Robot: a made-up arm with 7 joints. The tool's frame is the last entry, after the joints.
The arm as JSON. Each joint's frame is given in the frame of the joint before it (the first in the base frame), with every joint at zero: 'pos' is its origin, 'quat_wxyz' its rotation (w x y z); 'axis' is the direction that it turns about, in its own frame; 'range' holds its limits. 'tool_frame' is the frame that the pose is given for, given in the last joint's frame.
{
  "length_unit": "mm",
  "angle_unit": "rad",
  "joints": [
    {
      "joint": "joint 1",
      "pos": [
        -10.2,
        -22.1,
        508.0
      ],
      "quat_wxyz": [
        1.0,
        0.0,
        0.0,
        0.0
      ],
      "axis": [
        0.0,
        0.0,
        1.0
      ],
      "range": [
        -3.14,
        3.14
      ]
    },
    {
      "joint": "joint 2",
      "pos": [
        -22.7,
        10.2,
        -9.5
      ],
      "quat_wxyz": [
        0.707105,
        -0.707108,
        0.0,
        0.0
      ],
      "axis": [
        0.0,
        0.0,
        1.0
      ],
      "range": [
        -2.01,
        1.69
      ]
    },
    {
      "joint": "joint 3",
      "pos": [
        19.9,
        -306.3,
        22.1
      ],
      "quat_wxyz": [
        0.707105,
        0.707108,
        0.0,
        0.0
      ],
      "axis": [
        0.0,
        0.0,
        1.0
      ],
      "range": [
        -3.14,
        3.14
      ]
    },
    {
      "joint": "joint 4",
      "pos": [
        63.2,
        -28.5,
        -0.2
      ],
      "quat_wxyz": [
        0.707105,
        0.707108,
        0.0,
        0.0
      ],
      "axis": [
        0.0,
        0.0,
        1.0
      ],
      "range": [
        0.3,
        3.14
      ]
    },
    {
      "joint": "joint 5",
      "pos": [
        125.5,
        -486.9,
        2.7
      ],
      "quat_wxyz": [
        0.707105,
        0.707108,
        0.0,
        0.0
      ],
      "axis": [
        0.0,
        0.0,
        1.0
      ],
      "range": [
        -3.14,
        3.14
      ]
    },
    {
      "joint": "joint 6",
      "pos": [
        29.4,
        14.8,
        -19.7
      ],
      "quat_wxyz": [
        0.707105,
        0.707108,
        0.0,
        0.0
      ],
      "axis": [
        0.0,
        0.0,
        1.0
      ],
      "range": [
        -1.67,
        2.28
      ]
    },
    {
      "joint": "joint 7",
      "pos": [
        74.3,
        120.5,
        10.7
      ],
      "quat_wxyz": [
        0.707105,
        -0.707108,
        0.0,
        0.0
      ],
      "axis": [
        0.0,
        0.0,
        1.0
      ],
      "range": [
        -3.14,
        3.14
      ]
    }
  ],
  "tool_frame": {
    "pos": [
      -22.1,
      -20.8,
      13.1
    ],
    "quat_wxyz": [
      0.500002,
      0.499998,
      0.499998,
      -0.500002
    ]
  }
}
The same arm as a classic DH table. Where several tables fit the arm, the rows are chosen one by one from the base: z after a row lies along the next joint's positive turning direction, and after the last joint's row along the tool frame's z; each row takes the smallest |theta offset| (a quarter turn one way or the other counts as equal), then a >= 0, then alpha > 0; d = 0 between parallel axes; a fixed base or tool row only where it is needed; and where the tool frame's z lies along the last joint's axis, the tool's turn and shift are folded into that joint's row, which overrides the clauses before.
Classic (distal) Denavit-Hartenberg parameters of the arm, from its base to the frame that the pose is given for. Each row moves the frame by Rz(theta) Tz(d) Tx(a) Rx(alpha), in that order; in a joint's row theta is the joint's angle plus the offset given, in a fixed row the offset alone. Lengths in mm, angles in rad.
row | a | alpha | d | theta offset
base (fixed) | -24.3 | 0 | 0 | 1.1384
joint 1 | -22.7 | -1.5708 | 498.5 | -1.1384
joint 2 | 19.9 | 1.5708 | 32.3 | 0
joint 3 | 63.2 | 1.5708 | 306.1 | 0
joint 4 | 125.5 | 1.5708 | 31.2 | 0
joint 5 | 29.4 | 1.5708 | 467.2 | 0
joint 6 | 74.3 | -1.5708 | -4.1 | 0
joint 7 | -22.1 | 1.5708 | 133.6 | 0
tool (fixed) | 0 | 0 | 20.8 | -1.5708
Joint limits (rad, base to tool): -3.14..3.14 -2.01..1.69 -3.14..3.14 0.3..3.14 -3.14..3.14 -1.67..2.28 -3.14..3.14

